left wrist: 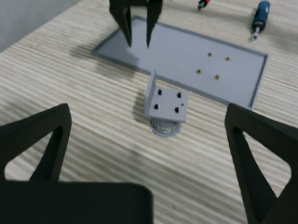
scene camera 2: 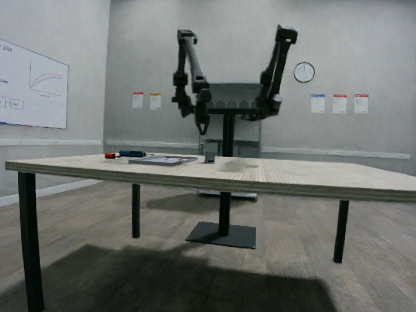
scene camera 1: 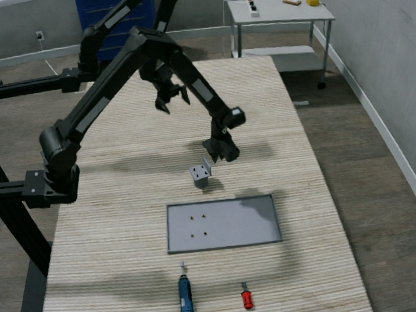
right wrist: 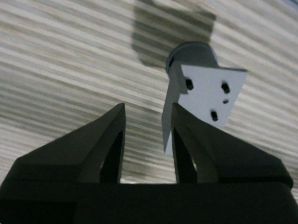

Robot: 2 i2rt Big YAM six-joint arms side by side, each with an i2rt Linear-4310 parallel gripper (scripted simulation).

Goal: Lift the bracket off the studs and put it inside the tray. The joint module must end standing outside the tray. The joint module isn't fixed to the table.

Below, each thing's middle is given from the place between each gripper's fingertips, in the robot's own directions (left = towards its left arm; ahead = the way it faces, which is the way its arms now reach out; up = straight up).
Scene:
I see the grey L-shaped bracket [right wrist: 208, 95] 8 cm below my right hand, 7 cm behind it and 3 cm to the left of it. From my right hand the other things lie so: grey tray [scene camera 1: 244, 221] 19 cm to the right, 15 cm below, 1 cm behind; then round grey joint module [right wrist: 194, 51] 12 cm below, 7 cm behind, 2 cm to the left.
Right now the grey L-shaped bracket is 19 cm below my left hand, 18 cm to the right of it and 6 cm ahead of it. The rest, counted from my left hand: grey tray 40 cm to the right, 26 cm below, 12 cm ahead; round grey joint module 23 cm below, 18 cm to the right, 5 cm ahead.

